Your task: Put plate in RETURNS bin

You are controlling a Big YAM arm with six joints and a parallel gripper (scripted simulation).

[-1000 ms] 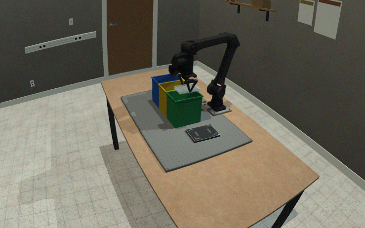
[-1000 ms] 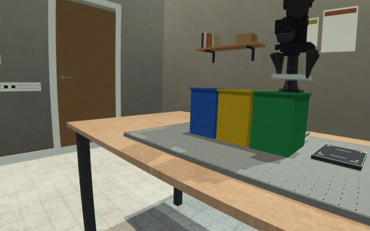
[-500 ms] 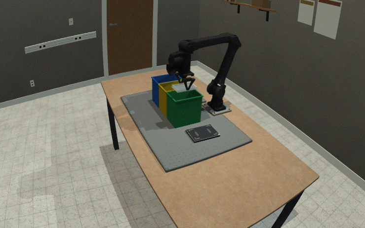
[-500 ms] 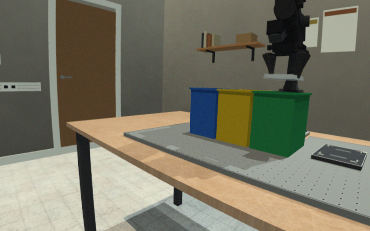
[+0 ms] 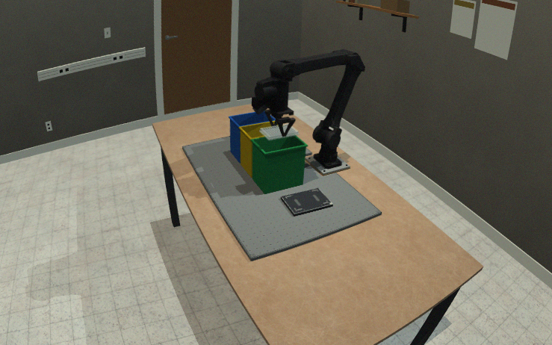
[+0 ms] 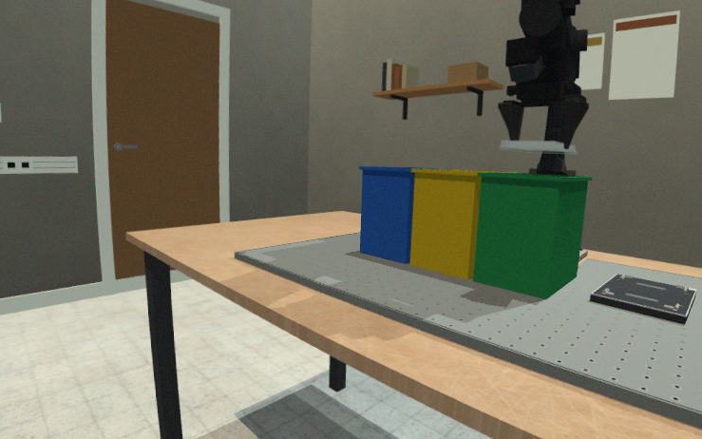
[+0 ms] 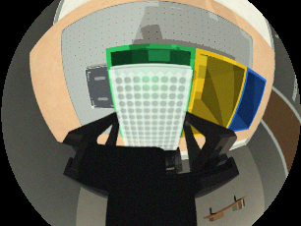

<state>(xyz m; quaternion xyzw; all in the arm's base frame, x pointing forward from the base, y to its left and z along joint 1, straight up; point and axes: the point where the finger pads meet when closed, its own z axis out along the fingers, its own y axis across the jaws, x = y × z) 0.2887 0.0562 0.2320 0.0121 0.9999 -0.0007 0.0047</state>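
Now: hand 1 cm above the 96-well plate. Also, from my hand: plate nest: 23 cm below, 18 cm to the left, 3 cm behind; then green bin: 14 cm below; then yellow bin: 14 cm below, 13 cm to the right, 1 cm behind.
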